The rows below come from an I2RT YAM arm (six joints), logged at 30 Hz.
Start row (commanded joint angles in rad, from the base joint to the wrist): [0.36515, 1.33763, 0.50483, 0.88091, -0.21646, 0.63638]
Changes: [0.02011, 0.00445, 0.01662, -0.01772, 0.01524, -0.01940]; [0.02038, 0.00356, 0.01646, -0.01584, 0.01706, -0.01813]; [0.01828, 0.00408, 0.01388, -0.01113, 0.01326, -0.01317]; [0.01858, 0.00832, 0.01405, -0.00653, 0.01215, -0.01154]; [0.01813, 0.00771, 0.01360, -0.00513, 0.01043, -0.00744]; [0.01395, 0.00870, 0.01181, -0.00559, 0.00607, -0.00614]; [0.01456, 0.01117, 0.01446, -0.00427, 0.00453, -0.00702]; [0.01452, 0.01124, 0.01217, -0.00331, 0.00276, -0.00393]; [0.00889, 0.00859, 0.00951, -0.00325, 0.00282, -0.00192]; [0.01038, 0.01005, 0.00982, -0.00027, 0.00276, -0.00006]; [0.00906, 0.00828, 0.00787, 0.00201, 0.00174, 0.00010]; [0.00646, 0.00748, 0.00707, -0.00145, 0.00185, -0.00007]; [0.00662, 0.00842, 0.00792, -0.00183, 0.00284, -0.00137]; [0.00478, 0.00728, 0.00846, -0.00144, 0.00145, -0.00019]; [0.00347, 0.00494, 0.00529, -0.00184, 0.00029, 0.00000]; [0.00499, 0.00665, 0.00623, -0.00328, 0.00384, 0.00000]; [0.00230, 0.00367, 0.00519, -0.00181, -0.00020, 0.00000]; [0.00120, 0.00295, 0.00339, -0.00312, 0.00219, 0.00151]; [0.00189, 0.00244, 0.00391, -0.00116, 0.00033, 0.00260]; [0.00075, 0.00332, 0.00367, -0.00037, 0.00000, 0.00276]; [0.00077, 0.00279, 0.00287, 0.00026, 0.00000, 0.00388]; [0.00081, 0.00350, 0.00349, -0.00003, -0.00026, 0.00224]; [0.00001, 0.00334, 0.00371, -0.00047, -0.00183, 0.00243]
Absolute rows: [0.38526, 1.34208, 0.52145, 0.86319, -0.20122, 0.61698]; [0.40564, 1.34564, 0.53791, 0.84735, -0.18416, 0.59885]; [0.42392, 1.34972, 0.55179, 0.83622, -0.17090, 0.58568]; [0.44250, 1.35804, 0.56584, 0.82969, -0.15875, 0.57414]; [0.46063, 1.36575, 0.57944, 0.82456, -0.14832, 0.56670]; [0.47458, 1.37445, 0.59125, 0.81897, -0.14225, 0.56056]; [0.48914, 1.38562, 0.60571, 0.81470, -0.13772, 0.55354]; [0.50366, 1.39686, 0.61788, 0.81139, -0.13496, 0.54961]; [0.51255, 1.40545, 0.62739, 0.80814, -0.13214, 0.54769]; [0.52293, 1.41550, 0.63721, 0.80787, -0.12938, 0.54763]; [0.53199, 1.42378, 0.64508, 0.80988, -0.12764, 0.54773]; [0.53845, 1.43126, 0.65215, 0.80843, -0.12579, 0.54766]; [0.54507, 1.43968, 0.66007, 0.80660, -0.12295, 0.54629]; [0.54985, 1.44696, 0.66853, 0.80516, -0.12150, 0.54610]; [0.55332, 1.45190, 0.67382, 0.80332, -0.12121, 0.54610]; [0.55831, 1.45855, 0.68005, 0.80004, -0.11737, 0.54610]; [0.56061, 1.46222, 0.68524, 0.79823, -0.11757, 0.54610]; [0.56181, 1.46517, 0.68863, 0.79511, -0.11538, 0.54761]; [0.56370, 1.46761, 0.69254, 0.79395, -0.11505, 0.55021]; [0.56445, 1.47093, 0.69621, 0.79358, -0.11505, 0.55297]; [0.56522, 1.47372, 0.69908, 0.79384, -0.11505, 0.55685]; [0.56603, 1.47722, 0.70257, 0.79381, -0.11531, 0.55909]; [0.56604, 1.48056, 0.70628, 0.79334, -0.11714, 0.56152]
